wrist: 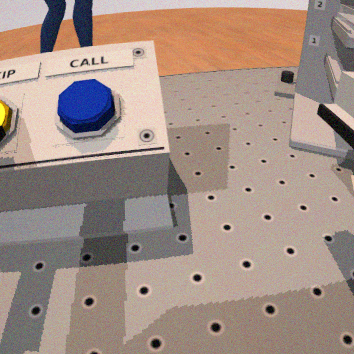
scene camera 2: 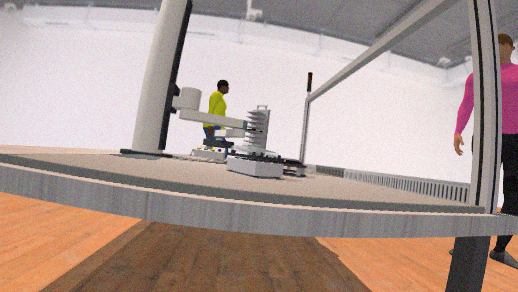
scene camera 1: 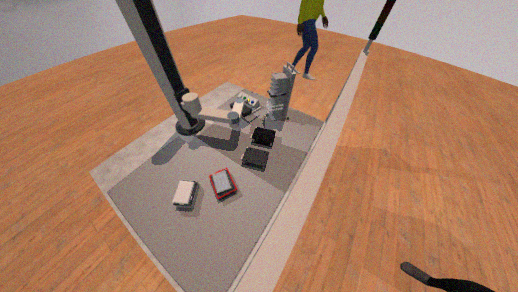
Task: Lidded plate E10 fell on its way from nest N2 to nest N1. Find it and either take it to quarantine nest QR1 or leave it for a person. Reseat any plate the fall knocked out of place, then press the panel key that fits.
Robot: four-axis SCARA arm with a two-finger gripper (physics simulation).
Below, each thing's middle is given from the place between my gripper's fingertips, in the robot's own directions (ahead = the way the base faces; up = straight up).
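The blue CALL button (wrist: 85,105) is 10 mm below my hand, 20 mm to the left of it and 30 mm behind it. Counted from my hand as well, the white-lidded device (scene camera 2: 254,167) is 140 mm ahead, 890 mm to the right and 40 mm below.
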